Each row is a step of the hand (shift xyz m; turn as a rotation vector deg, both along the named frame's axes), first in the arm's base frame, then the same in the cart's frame.
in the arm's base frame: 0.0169 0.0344 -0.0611 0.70 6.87 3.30
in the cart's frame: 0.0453 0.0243 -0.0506 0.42 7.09 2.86
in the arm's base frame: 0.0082 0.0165 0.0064 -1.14 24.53 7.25
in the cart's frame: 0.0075 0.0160 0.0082 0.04 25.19 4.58
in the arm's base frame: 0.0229 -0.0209 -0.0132 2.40 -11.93 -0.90
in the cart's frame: 0.0226 -0.0250 -0.0012 0.59 -12.15 0.92
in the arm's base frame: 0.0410 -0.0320 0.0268 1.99 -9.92 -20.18
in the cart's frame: 0.0211 -0.0332 0.0433 8.27 -12.50 -16.88
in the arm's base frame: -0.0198 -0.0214 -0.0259 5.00 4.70 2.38
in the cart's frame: -0.0109 -0.0219 -0.0304 4.32 4.31 3.94
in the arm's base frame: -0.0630 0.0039 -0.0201 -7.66 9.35 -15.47
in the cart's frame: -0.0481 0.0090 -0.0446 0.80 8.23 -17.81
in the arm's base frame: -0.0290 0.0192 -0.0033 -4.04 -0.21 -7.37
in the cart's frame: -0.0217 0.0220 -0.0162 -0.73 -0.62 -8.35
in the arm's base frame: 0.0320 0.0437 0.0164 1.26 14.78 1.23
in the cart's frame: 0.0294 0.0412 0.0254 3.04 14.55 0.71
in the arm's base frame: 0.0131 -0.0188 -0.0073 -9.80 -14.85 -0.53
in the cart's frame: 0.0117 -0.0210 0.0000 -11.03 -13.50 -3.61
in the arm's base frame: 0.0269 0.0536 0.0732 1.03 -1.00 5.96
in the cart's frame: 0.0036 0.0585 0.0743 -1.62 -0.37 5.90
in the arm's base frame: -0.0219 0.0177 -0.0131 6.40 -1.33 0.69
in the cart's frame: -0.0116 0.0185 -0.0221 5.28 -2.00 3.36
